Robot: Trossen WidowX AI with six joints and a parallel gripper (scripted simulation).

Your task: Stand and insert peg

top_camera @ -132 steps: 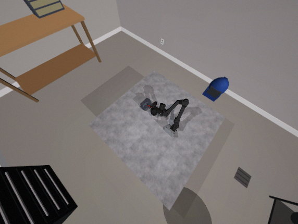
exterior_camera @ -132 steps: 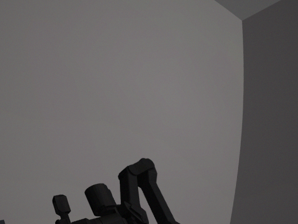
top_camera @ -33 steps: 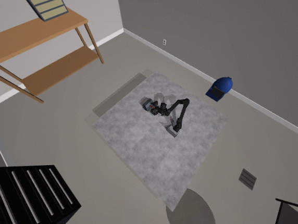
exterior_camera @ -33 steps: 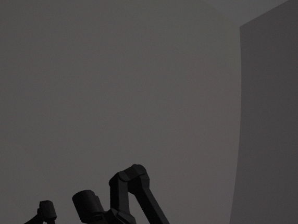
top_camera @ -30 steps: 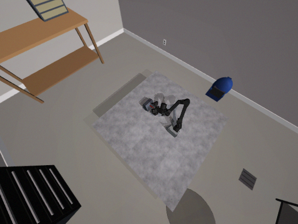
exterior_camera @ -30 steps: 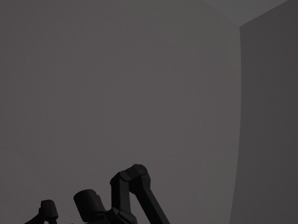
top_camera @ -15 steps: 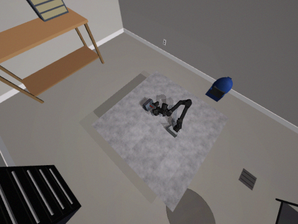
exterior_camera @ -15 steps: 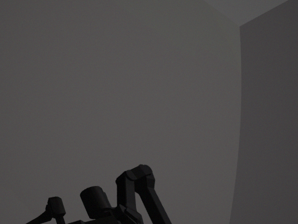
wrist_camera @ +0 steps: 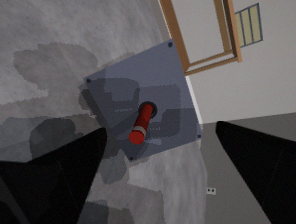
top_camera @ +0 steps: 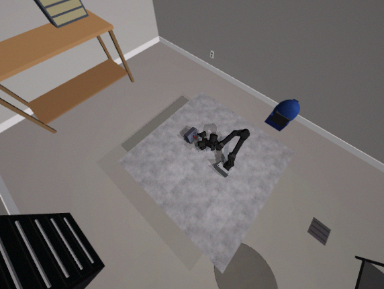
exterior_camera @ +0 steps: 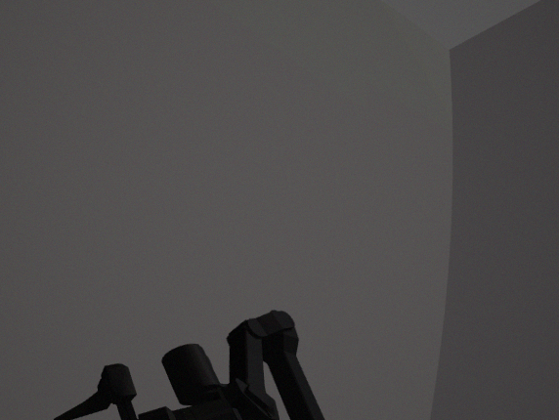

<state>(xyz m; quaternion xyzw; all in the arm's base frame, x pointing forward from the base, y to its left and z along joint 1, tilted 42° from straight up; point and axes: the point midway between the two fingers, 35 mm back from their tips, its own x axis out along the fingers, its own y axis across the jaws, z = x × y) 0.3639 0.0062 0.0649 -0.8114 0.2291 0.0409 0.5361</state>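
The red peg is 2 cm ahead of my gripper tip and 3 cm below it. From my gripper tip the other things lie so: sloped panel 8 cm ahead, 1 cm to the right, 5 cm below.
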